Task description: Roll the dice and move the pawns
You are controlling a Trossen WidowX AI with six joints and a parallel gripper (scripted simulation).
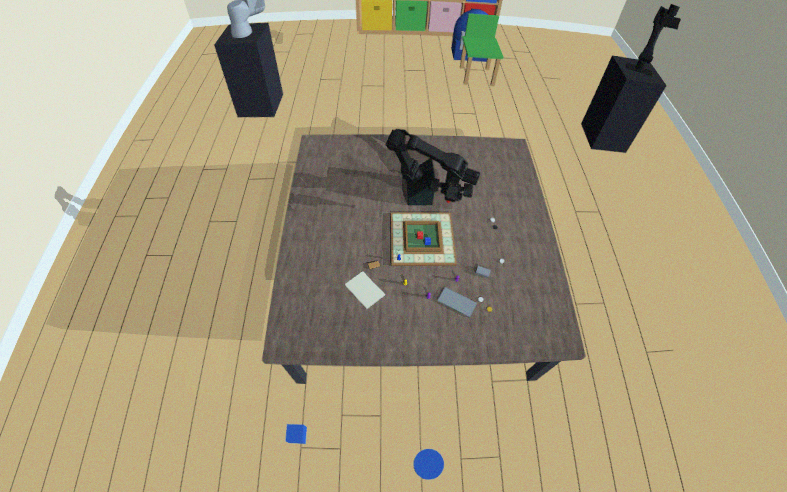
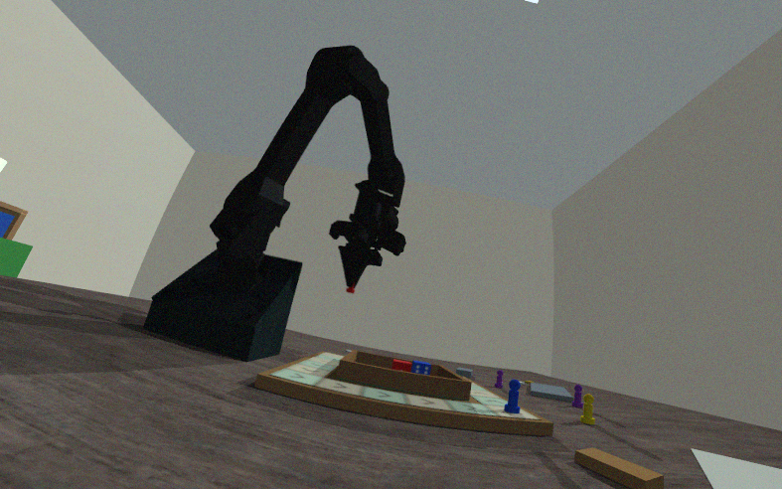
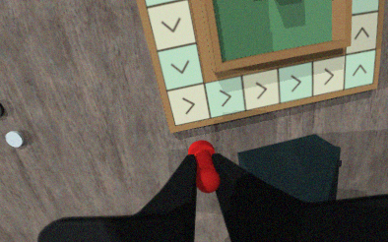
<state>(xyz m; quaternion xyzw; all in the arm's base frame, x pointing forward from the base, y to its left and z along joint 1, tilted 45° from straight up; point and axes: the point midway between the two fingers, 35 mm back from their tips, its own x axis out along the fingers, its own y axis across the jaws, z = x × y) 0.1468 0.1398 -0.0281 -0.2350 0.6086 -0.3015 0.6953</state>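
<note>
My gripper tip is 240 mm short of the blue pawn, 210 mm to the left of it and 120 mm above it. Round my gripper tip: yellow pawn: 350 mm ahead, 180 mm to the right, 130 mm below; then red pawn: 10 mm above; then wooden block: 270 mm ahead, 320 mm to the right, 140 mm below.
</note>
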